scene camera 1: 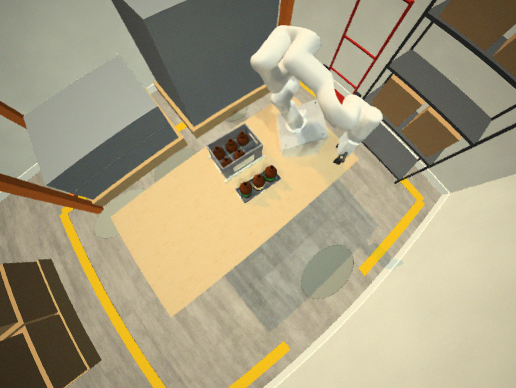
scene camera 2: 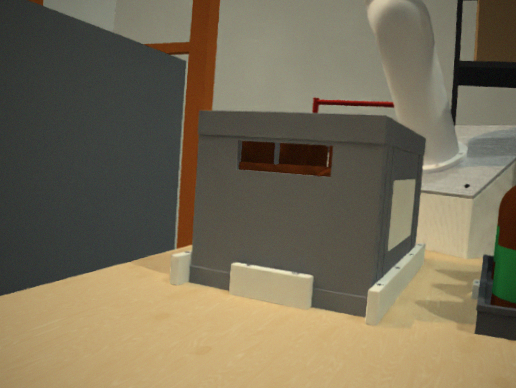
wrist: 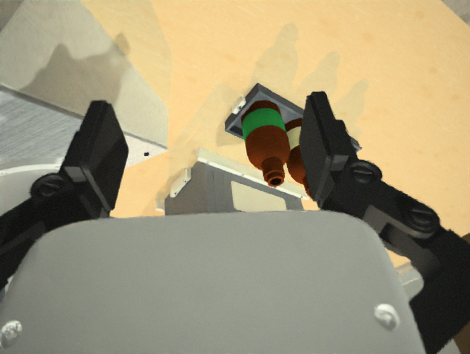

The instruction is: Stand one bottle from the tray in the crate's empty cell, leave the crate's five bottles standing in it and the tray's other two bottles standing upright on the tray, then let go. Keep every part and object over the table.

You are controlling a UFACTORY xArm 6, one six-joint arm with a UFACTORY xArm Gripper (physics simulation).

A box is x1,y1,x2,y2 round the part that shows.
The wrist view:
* my gripper: [0,91,469,353]
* green-banded bottle: [241,100,289,186]
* cream-banded bottle: [284,118,311,198]
